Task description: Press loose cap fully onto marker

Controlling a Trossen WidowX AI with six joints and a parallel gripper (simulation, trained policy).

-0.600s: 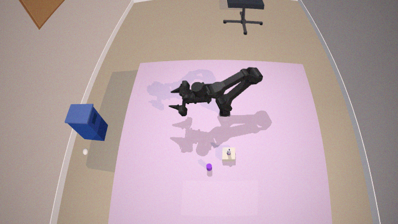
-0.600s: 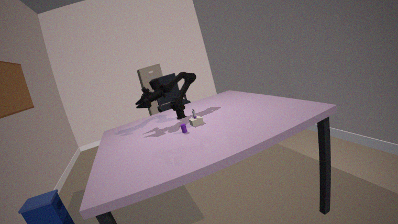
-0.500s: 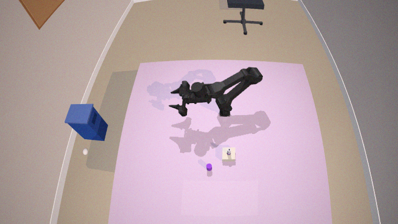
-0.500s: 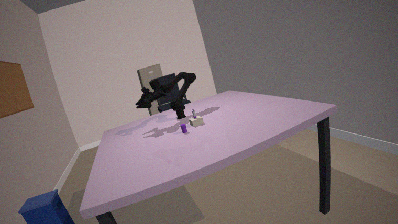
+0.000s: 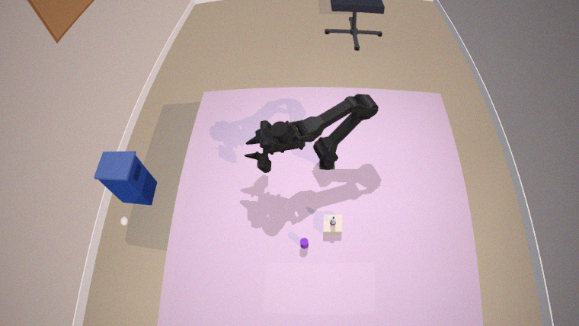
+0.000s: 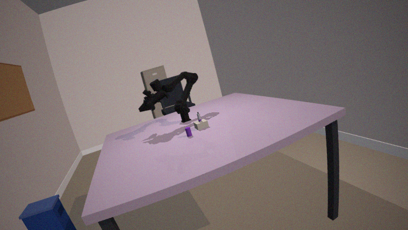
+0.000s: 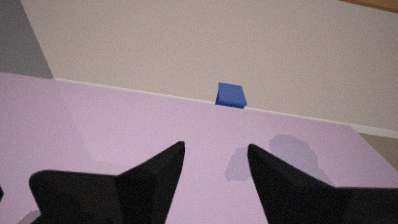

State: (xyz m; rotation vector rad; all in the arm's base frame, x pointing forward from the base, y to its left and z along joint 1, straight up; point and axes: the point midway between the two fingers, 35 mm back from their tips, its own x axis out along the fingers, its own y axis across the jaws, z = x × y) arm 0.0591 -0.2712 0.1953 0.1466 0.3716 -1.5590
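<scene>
The purple cap lies 31 cm ahead of my gripper tip, 22 cm to the left of it and 16 cm below it. The rest, counted from my gripper tip: cream holder block 33 cm to the left, 23 cm ahead, 17 cm below.
</scene>
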